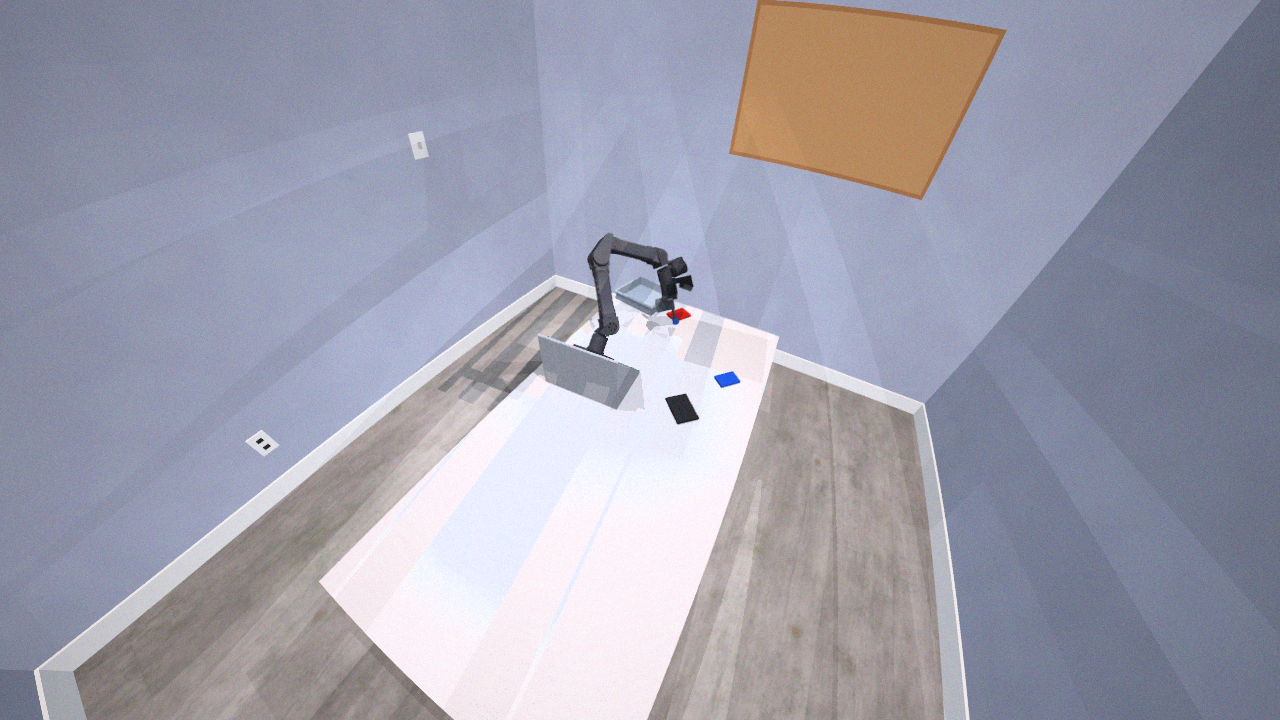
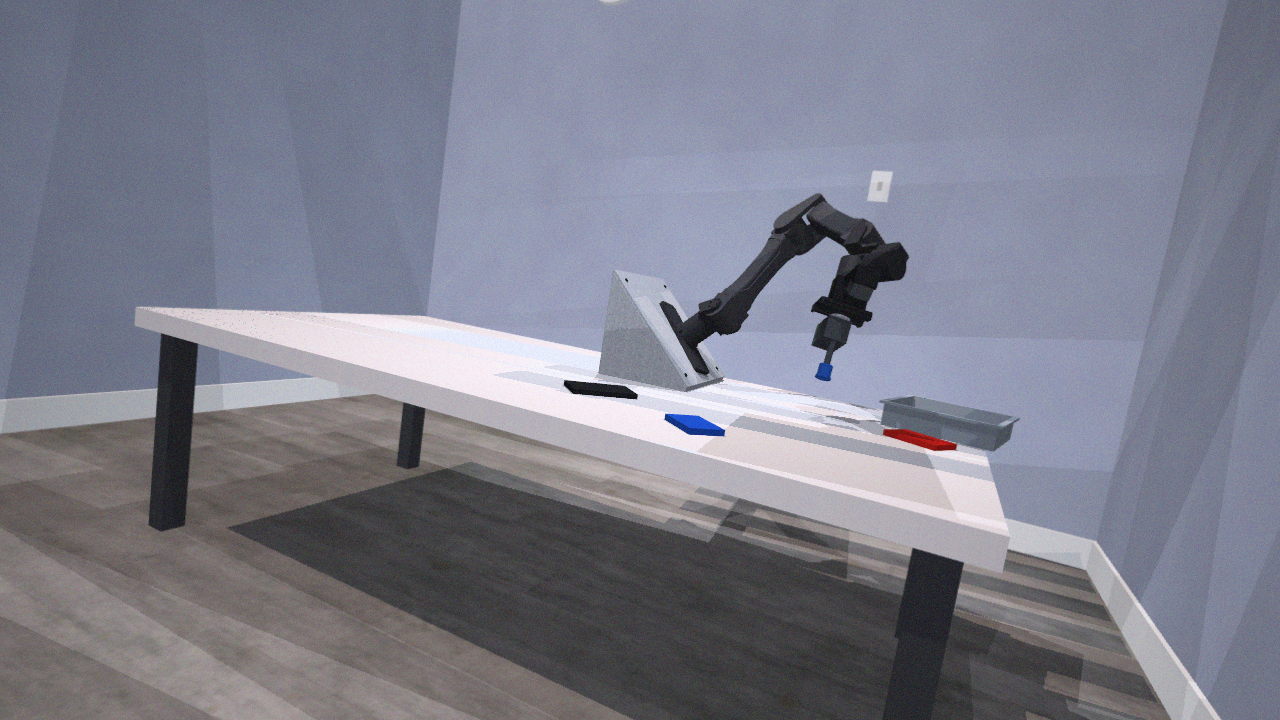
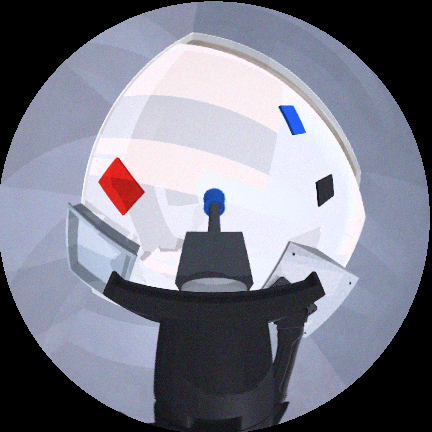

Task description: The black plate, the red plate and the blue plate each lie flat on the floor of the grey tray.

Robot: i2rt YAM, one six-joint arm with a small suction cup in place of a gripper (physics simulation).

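Frame: origin at the arm's base, x ahead, y left, z up, level; metres.
Seen in the pictures: end effector, tool point: point(image 1: 676, 323) point(image 2: 822, 378) point(image 3: 213, 197); arm's base, origin of the base link: point(image 2: 682, 338).
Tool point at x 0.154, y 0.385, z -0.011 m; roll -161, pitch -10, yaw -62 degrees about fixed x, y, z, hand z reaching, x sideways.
Observation:
Pixels of each thing's top centre, then the offset from my tool point to it. Level surfaces: height alone.
- red plate, middle of its top: point(image 2: 919, 436) point(image 3: 117, 185) point(image 1: 678, 313) 0.178 m left, 0.065 m back, 0.077 m down
- grey tray, middle of its top: point(image 2: 951, 409) point(image 3: 91, 265) point(image 1: 645, 290) 0.204 m left, 0.279 m back, 0.037 m down
- blue plate, middle of its top: point(image 2: 694, 421) point(image 3: 293, 118) point(image 1: 727, 378) 0.106 m right, 0.307 m ahead, 0.077 m down
- black plate, middle of its top: point(image 2: 600, 387) point(image 1: 682, 407) point(image 3: 326, 189) 0.349 m right, 0.221 m ahead, 0.078 m down
- white table, its level: 0.087 m down
The red plate point(image 1: 682, 314) point(image 2: 919, 439) point(image 3: 121, 186) lies flat on the table beside the grey tray point(image 1: 637, 294) point(image 2: 948, 420) point(image 3: 74, 240), outside it. The blue plate point(image 1: 726, 379) point(image 2: 694, 424) point(image 3: 292, 120) lies flat on the table near its long edge. The black plate point(image 1: 682, 408) point(image 2: 600, 389) point(image 3: 325, 190) lies flat on the table on the side of the blue plate away from the tray. My gripper, a blue suction cup point(image 1: 674, 320) point(image 2: 823, 371) point(image 3: 214, 200), is open and holds no plate. It hangs above the table, to the side of the red plate.
The grey wedge-shaped arm mount point(image 1: 586, 371) point(image 2: 657, 331) point(image 3: 315, 280) stands on the white table point(image 1: 554, 537) point(image 2: 358, 344) point(image 3: 230, 75). The tray stands near the table's short end, close to the red plate.

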